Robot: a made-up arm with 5 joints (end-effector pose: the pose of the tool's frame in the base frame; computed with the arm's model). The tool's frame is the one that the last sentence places.
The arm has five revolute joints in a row. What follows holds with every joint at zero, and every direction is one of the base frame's. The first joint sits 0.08 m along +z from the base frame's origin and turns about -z. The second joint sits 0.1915 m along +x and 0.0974 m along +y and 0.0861 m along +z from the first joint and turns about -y. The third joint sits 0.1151 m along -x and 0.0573 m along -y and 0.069 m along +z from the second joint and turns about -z. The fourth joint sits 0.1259 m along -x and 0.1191 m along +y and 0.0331 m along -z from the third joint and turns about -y. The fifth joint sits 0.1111 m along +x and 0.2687 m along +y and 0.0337 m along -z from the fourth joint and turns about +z. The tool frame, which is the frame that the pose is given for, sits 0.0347 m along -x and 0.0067 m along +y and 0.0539 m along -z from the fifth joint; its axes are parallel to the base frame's.
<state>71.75 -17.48 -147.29 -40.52 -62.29</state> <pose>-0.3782 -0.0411 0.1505 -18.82 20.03 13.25</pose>
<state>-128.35 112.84 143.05 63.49 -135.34</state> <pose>0.2106 0.2086 0.2270 -60.80 -5.25 177.44</pose>
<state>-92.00 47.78 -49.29 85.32 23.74</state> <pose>-0.2573 -0.1805 -0.0774 -118.09 -25.03 -108.63</pose>
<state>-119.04 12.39 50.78 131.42 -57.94</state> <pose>-0.4904 0.0527 0.3581 139.76 -11.55 -45.34</pose>
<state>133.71 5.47 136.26 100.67 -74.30</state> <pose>-0.4357 -0.1314 0.3448 96.84 -11.81 -1.95</pose>
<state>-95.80 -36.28 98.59 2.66 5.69</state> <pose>-0.0662 0.3828 -0.0374 -36.59 -3.85 5.03</pose>
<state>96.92 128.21 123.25 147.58 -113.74</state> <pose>-0.0105 0.1613 0.3199 -17.34 37.91 -80.90</pose>
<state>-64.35 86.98 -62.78 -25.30 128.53</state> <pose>-0.0298 0.3085 -0.2925 45.57 69.70 -91.31</pose>
